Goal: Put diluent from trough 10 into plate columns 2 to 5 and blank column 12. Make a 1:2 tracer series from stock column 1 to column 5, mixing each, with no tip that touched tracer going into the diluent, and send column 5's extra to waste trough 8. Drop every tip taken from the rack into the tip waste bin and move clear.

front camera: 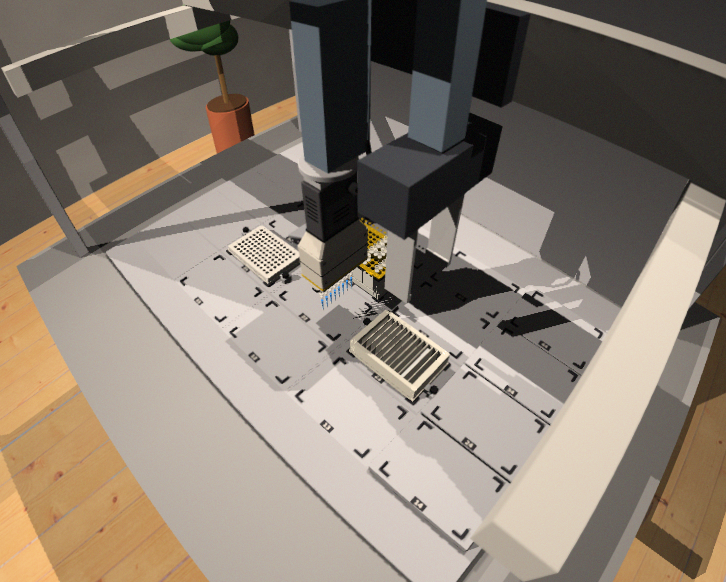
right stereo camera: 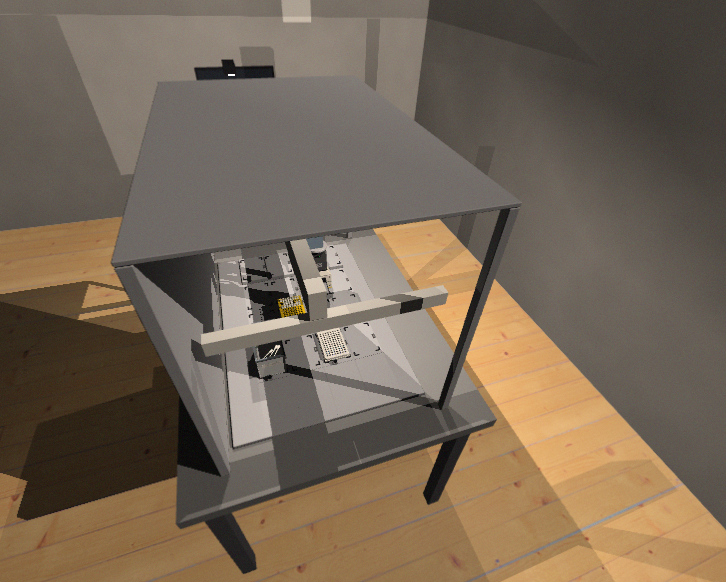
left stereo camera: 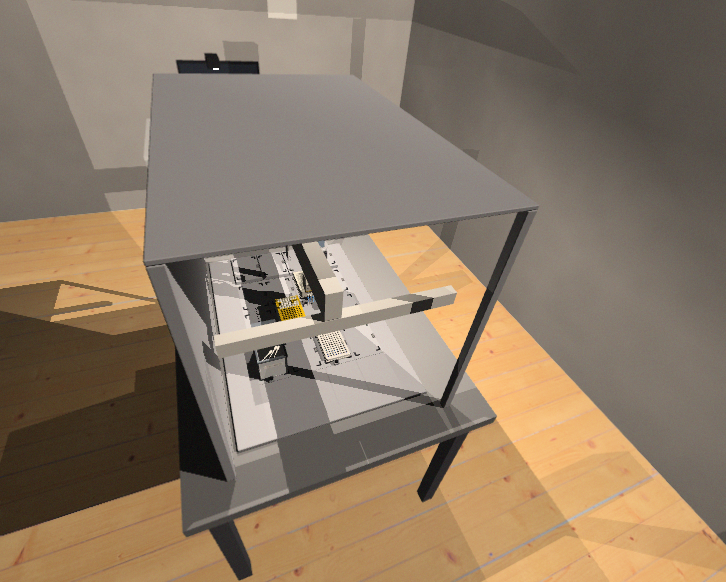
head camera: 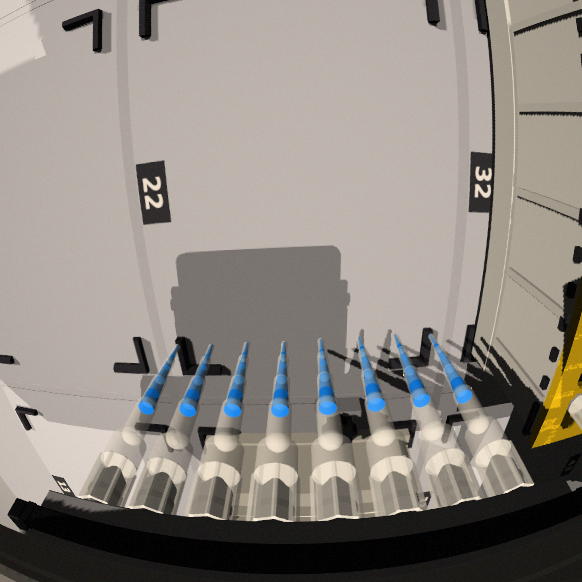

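Observation:
The pipetting head [front camera: 332, 257] carries eight clear tips [front camera: 336, 292] [head camera: 279, 390] with blue liquid in them. They hang above the deck between the plate [front camera: 264, 253] [left stereo camera: 333, 345] [right stereo camera: 333, 343] and the trough block [front camera: 399, 354] [head camera: 304, 453], which shows partly behind the nozzles in the head view. Well contents are too small to tell. The yellow tip rack [front camera: 375, 233] [head camera: 561, 380] [left stereo camera: 289, 309] [right stereo camera: 291, 306] still holds white tips. The tip waste bin [left stereo camera: 272, 367] [right stereo camera: 270, 364] has white tips in it. My parked plate gripper [front camera: 426, 281] is open with nothing between its jaws.
The trough block stands close in front of the tip rack, with a black knob [front camera: 433, 389] at its corner. A beige beam [front camera: 606, 388] spans the right side of the front view. Black corner brackets and slot labels [head camera: 153, 192] mark the deck.

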